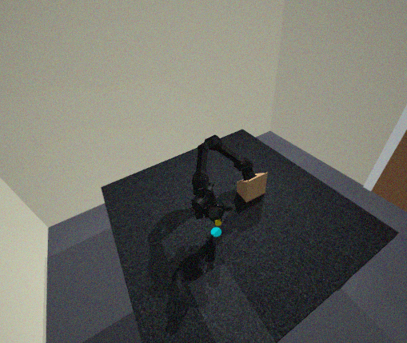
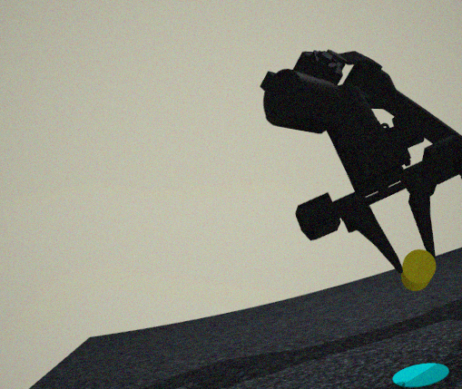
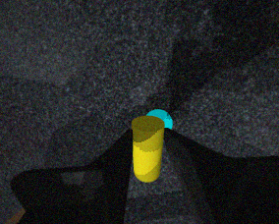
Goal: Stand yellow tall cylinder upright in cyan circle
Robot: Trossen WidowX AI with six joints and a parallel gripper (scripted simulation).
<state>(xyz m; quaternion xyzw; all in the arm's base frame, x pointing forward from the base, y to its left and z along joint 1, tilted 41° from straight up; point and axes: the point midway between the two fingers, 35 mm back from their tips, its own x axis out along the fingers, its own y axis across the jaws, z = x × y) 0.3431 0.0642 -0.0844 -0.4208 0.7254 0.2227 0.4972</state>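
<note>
Right now the cyan circle is 12 cm below my gripper tip and 2 cm to the right of it. Also, from my gripper tip: yellow cylinder: 2 cm to the right, 1 cm below, 1 cm behind.
</note>
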